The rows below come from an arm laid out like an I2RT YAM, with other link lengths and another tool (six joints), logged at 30 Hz.
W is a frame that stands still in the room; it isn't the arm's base.
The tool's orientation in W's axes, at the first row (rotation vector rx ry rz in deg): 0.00, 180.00, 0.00
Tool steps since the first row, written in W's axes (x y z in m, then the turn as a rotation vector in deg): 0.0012, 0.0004, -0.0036, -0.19, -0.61, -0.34; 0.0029, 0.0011, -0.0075, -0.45, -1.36, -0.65; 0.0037, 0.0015, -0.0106, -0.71, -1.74, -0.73; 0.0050, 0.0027, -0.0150, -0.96, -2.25, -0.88
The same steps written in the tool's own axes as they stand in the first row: -0.0012, 0.0004, 0.0036, 0.19, -0.61, 0.34; -0.0029, 0.0011, 0.0075, 0.45, -1.36, 0.65; -0.0037, 0.0015, 0.0106, 0.71, -1.74, 0.73; -0.0050, 0.0027, 0.0150, 0.96, -2.25, 0.88
